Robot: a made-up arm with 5 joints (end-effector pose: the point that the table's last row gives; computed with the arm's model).
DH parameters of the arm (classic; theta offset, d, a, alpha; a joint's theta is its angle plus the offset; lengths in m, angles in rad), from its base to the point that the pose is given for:
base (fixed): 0 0.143 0 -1.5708
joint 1: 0 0.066 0.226 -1.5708
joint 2: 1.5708 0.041 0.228 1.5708
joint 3: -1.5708 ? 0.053 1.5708
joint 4: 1.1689 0 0.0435 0
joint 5: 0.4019 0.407 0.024 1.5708
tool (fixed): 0 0.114 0 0
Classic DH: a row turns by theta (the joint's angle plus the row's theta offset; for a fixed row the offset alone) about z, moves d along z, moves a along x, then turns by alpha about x.
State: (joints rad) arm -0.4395 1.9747 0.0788 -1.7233 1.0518
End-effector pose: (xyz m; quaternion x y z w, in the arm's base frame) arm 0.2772 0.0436 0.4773 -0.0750 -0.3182 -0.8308 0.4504
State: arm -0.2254 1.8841 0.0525 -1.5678 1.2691
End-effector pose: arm 0.3325 0.0120 0.4133 -0.0142 -0.1728 -0.8085 0.5624
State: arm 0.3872 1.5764 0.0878 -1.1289 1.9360
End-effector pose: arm 0.4175 -0.0656 0.1370 0.1779 0.3704 -0.6864 0.6000
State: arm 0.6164 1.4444 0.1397 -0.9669 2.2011
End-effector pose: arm 0.4019 -0.0669 0.0117 0.2504 0.5702 -0.6123 0.4872
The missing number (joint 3, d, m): 0.03
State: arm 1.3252 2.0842 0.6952 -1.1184 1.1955
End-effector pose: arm 0.4051 0.0335 0.0883 -0.3349 0.0812 -0.7592 0.5521
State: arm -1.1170 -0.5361 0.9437 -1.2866 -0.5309
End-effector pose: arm -0.2289 -0.0352 0.4546 0.4926 -0.8419 0.0712 0.2085
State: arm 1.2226 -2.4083 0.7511 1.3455 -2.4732
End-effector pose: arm 0.3677 0.0343 0.0132 0.8521 0.3578 0.2134 0.3169
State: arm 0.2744 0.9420 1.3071 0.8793 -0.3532
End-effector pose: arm 0.2196 -0.1922 0.4792 0.5827 0.0216 -0.2894 0.7591
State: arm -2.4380 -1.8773 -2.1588 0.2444 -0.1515
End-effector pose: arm -0.0670 0.2624 0.8222 0.5197 0.5328 0.3824 0.5475
